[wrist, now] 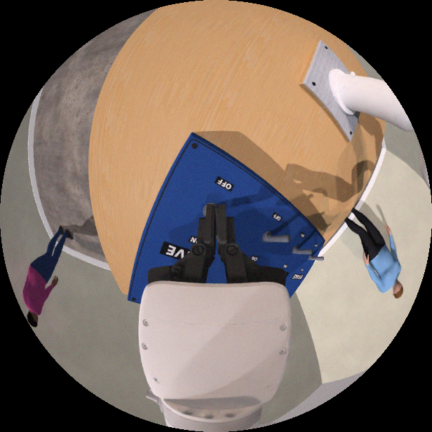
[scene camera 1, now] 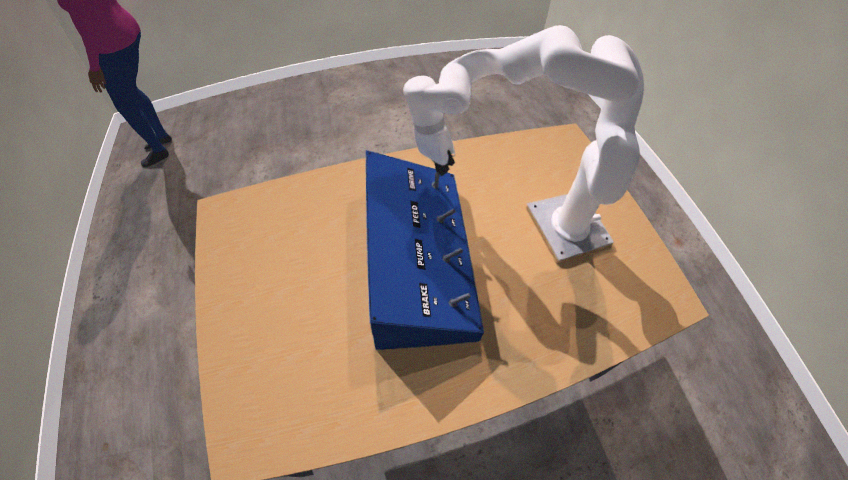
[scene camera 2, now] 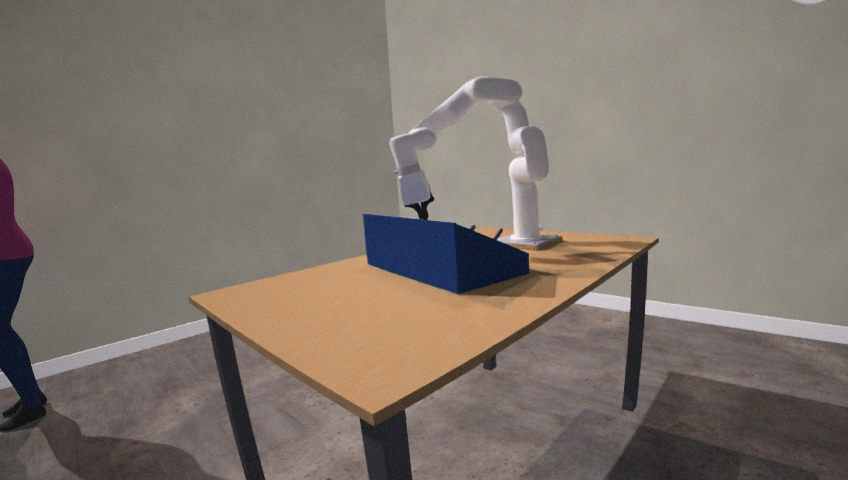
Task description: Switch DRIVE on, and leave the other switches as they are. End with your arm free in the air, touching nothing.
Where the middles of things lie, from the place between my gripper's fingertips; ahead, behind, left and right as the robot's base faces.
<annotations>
Right now the blue sloped switch panel (scene camera 1: 411, 283) is 18 cm to the left of my hand, 12 cm ahead of it and 5 cm below it.
</annotations>
